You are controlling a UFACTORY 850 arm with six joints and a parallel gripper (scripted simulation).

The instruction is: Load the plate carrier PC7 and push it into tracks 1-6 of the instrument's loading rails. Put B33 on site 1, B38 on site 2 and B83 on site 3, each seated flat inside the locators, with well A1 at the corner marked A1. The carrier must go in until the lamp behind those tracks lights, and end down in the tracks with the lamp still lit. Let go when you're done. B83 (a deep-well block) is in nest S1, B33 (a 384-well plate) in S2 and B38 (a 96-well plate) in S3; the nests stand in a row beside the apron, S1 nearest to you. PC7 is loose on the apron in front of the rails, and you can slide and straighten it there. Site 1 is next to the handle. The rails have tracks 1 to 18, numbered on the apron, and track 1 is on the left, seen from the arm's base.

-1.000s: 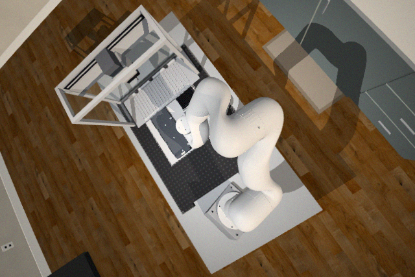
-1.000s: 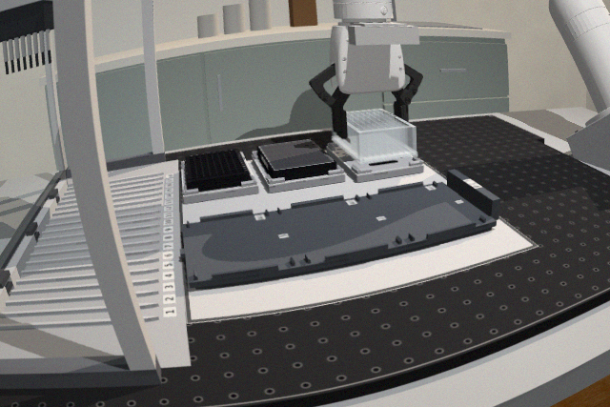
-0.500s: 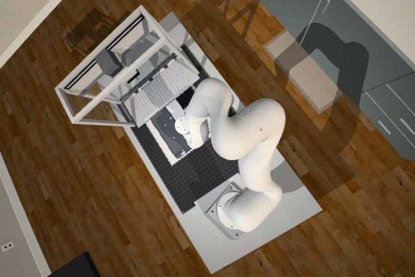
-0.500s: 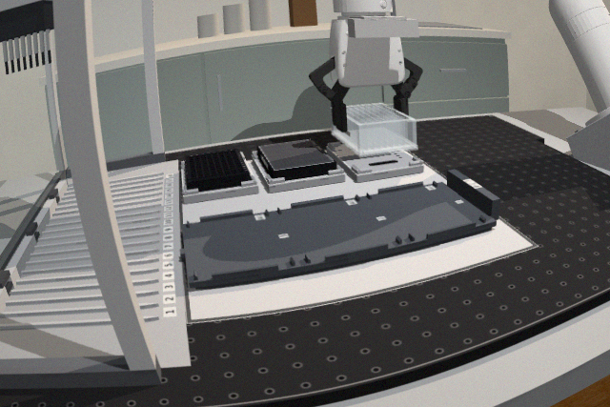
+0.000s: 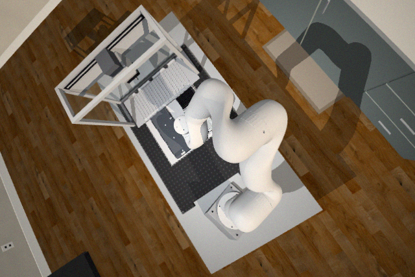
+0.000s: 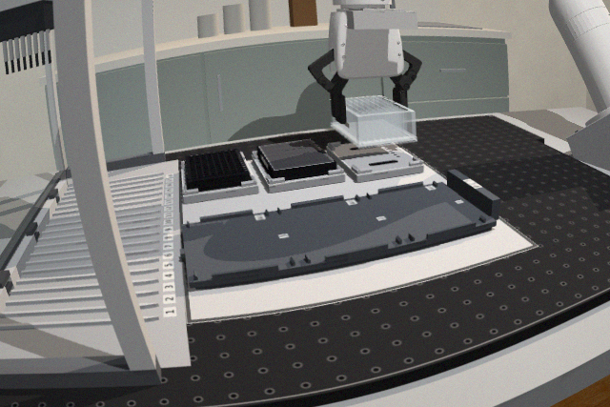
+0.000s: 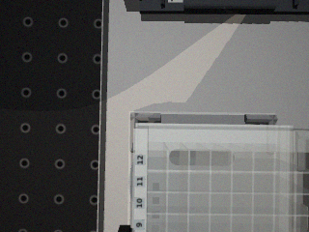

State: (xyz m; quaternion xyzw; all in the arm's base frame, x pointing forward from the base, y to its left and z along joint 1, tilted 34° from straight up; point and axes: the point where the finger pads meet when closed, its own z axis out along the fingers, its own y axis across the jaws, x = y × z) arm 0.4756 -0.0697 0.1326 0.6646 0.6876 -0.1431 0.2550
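My hand is 70 mm above the grey nest S1. Round my hand: perforated dark deck (120 mm to the left, 100 mm ahead, 80 mm below); black welled plate (220 mm ahead, 60 mm below, 20 mm to the right); clear deep-well block B83 (10 mm below).
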